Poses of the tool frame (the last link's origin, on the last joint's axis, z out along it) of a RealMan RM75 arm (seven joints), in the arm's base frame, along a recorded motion.
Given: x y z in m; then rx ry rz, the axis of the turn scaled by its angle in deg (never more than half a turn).
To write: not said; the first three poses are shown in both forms.
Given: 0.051 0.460 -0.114 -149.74 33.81 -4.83
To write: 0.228 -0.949 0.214 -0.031 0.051 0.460 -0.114
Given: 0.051 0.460 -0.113 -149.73 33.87 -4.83
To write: 0.228 -0.949 0.215 -0.031 0.051 0.460 -0.113
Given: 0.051 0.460 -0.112 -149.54 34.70 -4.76
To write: 0.228 -0.948 0.220 -0.030 0.051 0.460 -0.112
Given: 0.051 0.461 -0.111 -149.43 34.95 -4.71
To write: 0.229 -0.947 0.222 -0.030 0.051 0.461 -0.111
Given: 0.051 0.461 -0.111 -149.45 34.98 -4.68
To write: 0.229 -0.947 0.222 -0.030 0.051 0.461 -0.111
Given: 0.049 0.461 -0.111 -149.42 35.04 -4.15
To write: 0.229 -0.947 0.222 -0.026 0.049 0.461 -0.111
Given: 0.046 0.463 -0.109 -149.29 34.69 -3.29
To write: 0.231 -0.948 0.220 -0.021 0.046 0.463 -0.109
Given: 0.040 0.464 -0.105 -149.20 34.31 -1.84
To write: 0.233 -0.948 0.218 -0.012 0.040 0.464 -0.105
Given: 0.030 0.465 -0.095 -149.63 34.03 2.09
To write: 0.229 -0.949 0.216 0.013 0.030 0.465 -0.095
